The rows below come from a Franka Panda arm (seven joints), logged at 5 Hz.
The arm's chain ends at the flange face. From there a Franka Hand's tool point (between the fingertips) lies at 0.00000 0.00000 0.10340 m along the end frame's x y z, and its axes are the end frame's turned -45 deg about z.
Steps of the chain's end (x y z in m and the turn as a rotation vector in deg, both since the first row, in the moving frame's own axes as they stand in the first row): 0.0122 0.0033 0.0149 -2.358 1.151 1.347; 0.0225 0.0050 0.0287 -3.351 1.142 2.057
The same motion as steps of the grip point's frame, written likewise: 0.0047 0.0154 0.0148 -2.481 -0.853 1.347; 0.0095 0.0251 0.0285 -3.177 -1.562 2.057
